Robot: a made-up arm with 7 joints. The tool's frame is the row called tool. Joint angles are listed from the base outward. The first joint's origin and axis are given. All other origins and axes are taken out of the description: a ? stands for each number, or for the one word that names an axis. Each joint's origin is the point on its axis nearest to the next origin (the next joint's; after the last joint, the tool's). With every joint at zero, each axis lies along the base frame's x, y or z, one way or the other. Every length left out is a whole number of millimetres.
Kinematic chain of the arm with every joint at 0, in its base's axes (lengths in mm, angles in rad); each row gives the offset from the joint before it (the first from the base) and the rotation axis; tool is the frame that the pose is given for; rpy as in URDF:
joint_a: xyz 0 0 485 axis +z
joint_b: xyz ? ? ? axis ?
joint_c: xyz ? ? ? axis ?
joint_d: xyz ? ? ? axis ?
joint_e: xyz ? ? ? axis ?
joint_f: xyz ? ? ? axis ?
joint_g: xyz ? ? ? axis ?
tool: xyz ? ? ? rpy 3.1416 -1.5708 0
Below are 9 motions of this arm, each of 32 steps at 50 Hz.
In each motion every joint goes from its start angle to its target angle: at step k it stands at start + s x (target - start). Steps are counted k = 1, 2, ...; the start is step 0. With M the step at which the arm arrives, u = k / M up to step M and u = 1 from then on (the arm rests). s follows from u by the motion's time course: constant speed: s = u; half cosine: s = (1 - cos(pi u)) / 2; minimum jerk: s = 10 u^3 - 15 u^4 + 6 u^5.
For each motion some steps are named. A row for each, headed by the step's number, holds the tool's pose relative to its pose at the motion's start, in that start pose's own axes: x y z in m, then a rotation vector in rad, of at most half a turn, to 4 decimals.
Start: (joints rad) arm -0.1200 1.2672 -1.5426 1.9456 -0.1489 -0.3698 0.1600
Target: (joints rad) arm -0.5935 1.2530 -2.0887 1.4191 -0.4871 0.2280 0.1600
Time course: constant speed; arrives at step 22
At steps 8, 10, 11, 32:
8: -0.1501 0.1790 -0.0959 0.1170 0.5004 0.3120
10: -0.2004 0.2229 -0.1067 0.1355 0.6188 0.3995
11: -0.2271 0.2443 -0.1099 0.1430 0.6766 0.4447
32: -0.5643 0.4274 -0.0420 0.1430 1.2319 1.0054

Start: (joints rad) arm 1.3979 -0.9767 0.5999 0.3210 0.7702 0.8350 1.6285
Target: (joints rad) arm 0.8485 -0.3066 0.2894 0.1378 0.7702 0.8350 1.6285
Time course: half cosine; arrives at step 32
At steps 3, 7, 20, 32:
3: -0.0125 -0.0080 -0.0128 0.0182 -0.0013 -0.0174
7: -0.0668 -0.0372 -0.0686 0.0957 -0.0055 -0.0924
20: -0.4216 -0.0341 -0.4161 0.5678 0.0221 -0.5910
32: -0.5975 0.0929 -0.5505 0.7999 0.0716 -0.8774

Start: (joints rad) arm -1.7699 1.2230 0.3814 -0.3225 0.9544 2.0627 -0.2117
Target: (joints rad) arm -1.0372 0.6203 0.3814 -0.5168 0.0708 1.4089 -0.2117
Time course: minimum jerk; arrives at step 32
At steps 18, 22, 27, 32:
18: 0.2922 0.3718 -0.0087 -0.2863 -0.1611 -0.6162
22: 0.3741 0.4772 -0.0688 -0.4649 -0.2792 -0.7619
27: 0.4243 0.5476 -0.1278 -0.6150 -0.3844 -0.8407
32: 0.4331 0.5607 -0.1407 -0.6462 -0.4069 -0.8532

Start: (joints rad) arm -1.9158 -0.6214 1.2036 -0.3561 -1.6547 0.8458 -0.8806
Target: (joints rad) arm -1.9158 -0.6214 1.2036 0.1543 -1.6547 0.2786 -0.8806
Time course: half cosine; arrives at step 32
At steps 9, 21, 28, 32:
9: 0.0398 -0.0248 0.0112 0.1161 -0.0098 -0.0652
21: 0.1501 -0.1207 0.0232 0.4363 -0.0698 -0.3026
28: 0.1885 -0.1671 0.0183 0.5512 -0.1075 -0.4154
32: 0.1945 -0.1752 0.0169 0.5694 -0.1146 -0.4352

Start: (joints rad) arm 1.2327 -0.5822 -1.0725 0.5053 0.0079 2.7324 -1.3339
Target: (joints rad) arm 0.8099 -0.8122 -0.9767 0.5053 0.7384 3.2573 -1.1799
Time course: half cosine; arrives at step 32
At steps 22, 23, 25, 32:
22: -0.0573 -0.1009 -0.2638 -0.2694 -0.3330 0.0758
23: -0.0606 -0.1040 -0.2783 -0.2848 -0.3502 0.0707
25: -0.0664 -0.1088 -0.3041 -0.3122 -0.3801 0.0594
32: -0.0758 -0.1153 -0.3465 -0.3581 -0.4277 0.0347

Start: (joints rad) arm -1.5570 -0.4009 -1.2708 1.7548 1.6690 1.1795 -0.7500
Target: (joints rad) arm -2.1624 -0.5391 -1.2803 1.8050 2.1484 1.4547 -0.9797
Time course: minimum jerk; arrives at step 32
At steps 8, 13, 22, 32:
8: 0.0110 0.0329 -0.0027 -0.0655 0.0629 0.0362
13: 0.0318 0.1038 -0.0144 -0.2136 0.1976 0.1134
22: 0.0613 0.2523 -0.0639 -0.5610 0.4781 0.2821
32: 0.0664 0.3033 -0.0891 -0.6945 0.5747 0.3462

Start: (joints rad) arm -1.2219 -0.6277 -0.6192 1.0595 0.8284 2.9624 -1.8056
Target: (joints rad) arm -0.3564 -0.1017 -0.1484 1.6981 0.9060 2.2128 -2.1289
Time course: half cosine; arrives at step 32
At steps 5, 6, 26, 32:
5: 0.0263 0.0195 -0.0116 0.0914 0.0003 0.0331
6: 0.0371 0.0282 -0.0166 0.1307 0.0025 0.0476
26: 0.2208 0.4196 -0.1821 1.2763 0.7396 0.5898
32: 0.2162 0.4650 -0.1952 1.3488 0.8806 0.6478

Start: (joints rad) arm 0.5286 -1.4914 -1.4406 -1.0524 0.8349 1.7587 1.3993
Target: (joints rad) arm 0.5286 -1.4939 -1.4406 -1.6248 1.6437 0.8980 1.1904
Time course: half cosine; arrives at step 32
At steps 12, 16, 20, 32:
12: -0.0360 -0.0326 0.0198 -0.1324 -0.1613 0.1932
16: -0.0653 -0.0524 0.0286 -0.2110 -0.3135 0.2936
20: -0.1005 -0.0731 0.0334 -0.2824 -0.5013 0.3732
32: -0.1688 -0.1108 0.0280 -0.3737 -0.8675 0.4487

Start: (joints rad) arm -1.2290 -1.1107 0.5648 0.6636 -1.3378 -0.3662 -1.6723
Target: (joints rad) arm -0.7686 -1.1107 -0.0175 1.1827 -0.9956 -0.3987 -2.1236
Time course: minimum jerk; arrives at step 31
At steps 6, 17, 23, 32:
6: 0.0266 0.0090 -0.0066 0.0116 -0.0211 -0.0564
17: 0.2727 0.0569 -0.0198 0.2105 -0.2056 -0.5666
23: 0.3768 0.0565 0.0063 0.3758 -0.2714 -0.7900
32: 0.4081 0.0526 0.0200 0.4457 -0.2867 -0.8612

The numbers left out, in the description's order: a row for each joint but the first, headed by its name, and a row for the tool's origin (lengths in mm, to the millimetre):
joint_b: xyz 0 -80 0, axis -y
joint_c: xyz 0 0 496, axis +z
joint_d: xyz 30 82 0, axis +y
joint_e: xyz -30 0 429, axis +z
joint_f: xyz 0 -76 0, axis -y
joint_g: xyz 11 0 81, axis +x
tool: xyz 0 0 0

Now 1 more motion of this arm.
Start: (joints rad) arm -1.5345 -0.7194 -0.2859 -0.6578 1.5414 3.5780 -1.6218
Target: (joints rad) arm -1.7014 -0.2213 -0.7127 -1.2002 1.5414 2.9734 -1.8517
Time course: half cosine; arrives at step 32
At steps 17, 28, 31, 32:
17: 0.2636 -0.0402 0.0323 0.3982 0.2221 0.4794
28: 0.4386 0.0135 0.0301 0.6644 0.5628 0.7954
31: 0.4516 0.0209 0.0290 0.6844 0.5985 0.8206
32: 0.4525 0.0215 0.0289 0.6857 0.6009 0.8223

